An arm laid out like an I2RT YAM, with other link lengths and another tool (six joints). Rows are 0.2 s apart.
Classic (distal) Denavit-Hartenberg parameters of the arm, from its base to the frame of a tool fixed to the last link. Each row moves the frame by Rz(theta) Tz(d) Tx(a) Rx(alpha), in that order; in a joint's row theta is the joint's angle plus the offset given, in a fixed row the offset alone. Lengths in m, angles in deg.
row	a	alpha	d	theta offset
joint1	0.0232	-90	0.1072	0
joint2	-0.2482	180	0	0
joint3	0.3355	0	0	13.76
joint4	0.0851	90	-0.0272	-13.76
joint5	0	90	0.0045	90
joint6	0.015	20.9	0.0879	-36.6
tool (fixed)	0	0	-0.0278	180
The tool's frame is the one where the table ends.
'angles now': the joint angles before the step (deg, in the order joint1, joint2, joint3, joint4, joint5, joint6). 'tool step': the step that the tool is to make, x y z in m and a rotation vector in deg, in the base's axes. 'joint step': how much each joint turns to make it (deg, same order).
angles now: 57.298 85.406 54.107 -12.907 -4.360 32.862
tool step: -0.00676 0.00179 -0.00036 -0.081 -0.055 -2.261
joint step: 1.246 -0.220 -0.286 0.153 2.579 2.382
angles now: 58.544 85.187 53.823 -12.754 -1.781 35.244
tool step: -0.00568 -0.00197 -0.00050 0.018 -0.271 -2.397
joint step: 0.853 -0.876 -0.963 0.262 2.492 2.098
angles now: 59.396 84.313 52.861 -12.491 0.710 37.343
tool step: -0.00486 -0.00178 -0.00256 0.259 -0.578 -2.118
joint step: 0.765 -0.678 -1.246 1.026 2.339 1.726
